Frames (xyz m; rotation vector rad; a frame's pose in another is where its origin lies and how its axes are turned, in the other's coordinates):
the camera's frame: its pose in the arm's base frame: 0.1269 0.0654 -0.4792 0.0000 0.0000 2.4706
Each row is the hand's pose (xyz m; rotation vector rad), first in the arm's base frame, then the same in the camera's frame.
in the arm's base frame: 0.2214 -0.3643 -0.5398 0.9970 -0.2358 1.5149
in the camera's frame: -0.3412 0.2778 -0.0606 0.0974 -0.9398 -0.7668
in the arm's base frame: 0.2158 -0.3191 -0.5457 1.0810 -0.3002 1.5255
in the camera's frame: -0.3087 0.2459 -0.0665 0.0664 -1.0256 -0.7191
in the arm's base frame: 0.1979 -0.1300 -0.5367 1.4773 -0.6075 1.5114
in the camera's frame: -0.1771 0.1089 -0.0575 -0.0779 -1.4242 -0.5005
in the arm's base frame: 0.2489 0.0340 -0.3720 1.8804 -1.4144 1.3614
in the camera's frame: -0.1151 -0.0513 0.1072 -0.6147 -1.9231 -0.0885
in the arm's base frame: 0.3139 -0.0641 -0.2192 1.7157 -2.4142 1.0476
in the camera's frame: -0.2270 -0.0148 0.2600 -1.4382 -2.0255 0.2893
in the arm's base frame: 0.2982 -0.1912 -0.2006 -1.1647 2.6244 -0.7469
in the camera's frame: -0.2937 0.0945 0.2786 -1.9576 -1.8353 0.4592
